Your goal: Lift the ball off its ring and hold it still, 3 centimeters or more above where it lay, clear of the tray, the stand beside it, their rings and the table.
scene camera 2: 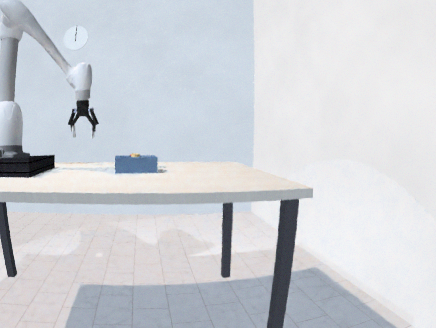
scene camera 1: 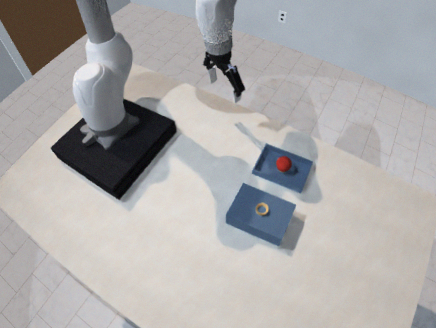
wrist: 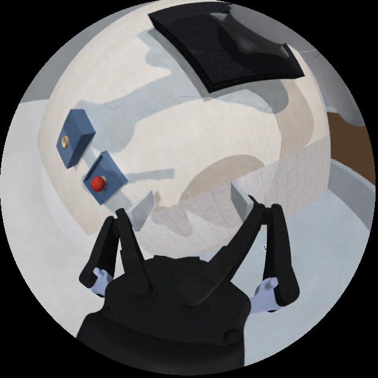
Labels:
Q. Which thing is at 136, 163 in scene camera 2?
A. A blue stand.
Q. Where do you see a blue tray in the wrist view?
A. At 103, 166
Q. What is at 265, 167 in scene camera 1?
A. A blue tray.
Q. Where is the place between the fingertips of my gripper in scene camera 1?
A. At 225, 90

